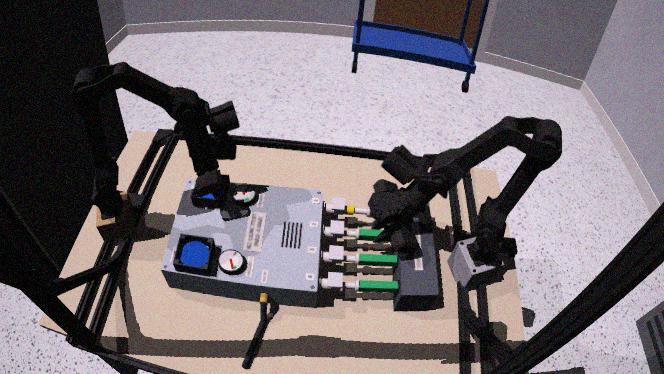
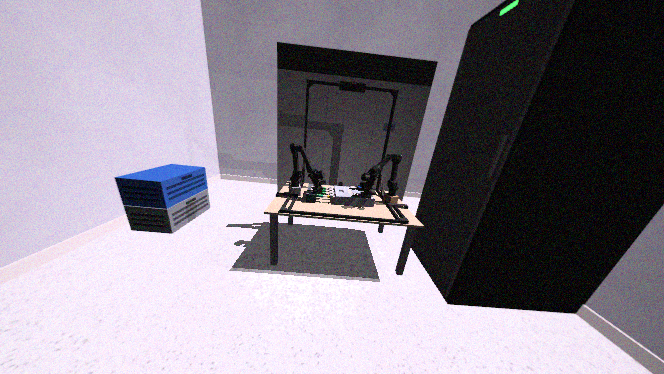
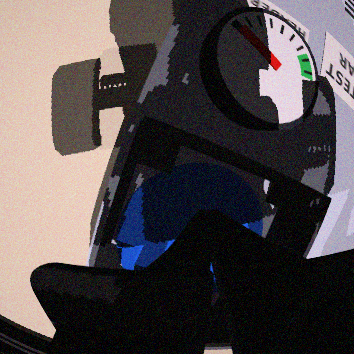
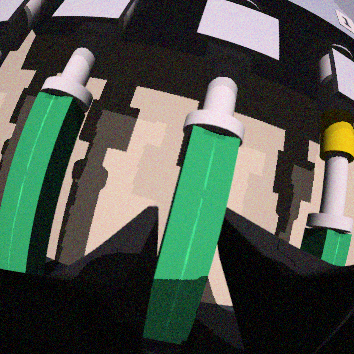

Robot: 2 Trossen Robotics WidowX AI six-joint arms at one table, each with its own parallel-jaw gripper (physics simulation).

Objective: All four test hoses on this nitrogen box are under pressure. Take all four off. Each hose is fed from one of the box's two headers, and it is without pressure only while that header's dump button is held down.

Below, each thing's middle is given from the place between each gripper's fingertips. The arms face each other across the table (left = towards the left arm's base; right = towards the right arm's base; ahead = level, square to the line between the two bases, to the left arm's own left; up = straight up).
Now: the dark grey block [image 4: 212, 321] 7 cm behind my left hand, 48 cm to the right of it and 4 cm below it.
The dark grey block lies 30 mm behind my right hand, 100 mm to the right of it and 10 mm below it.
